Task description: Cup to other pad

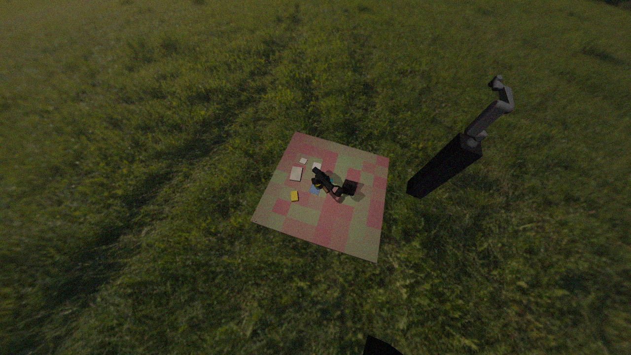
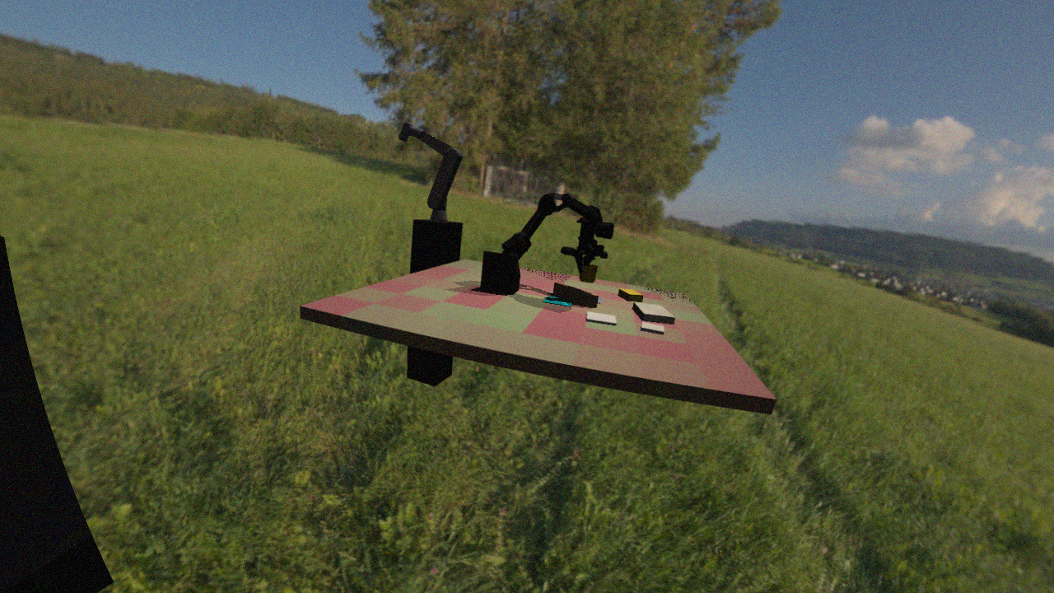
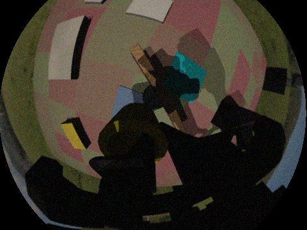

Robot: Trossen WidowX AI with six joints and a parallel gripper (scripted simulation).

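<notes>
My gripper tip is now 11 cm to the left of the cyan pad, 11 cm above it and 5 cm past it. Round my gripper tip: yellow cup (2 cm to the left, 2 cm ahead); brown wooden bar (9 cm below, 4 cm to the right, 1 cm behind); pale blue pad (11 cm below, 4 cm to the left, 4 cm ahead).
</notes>
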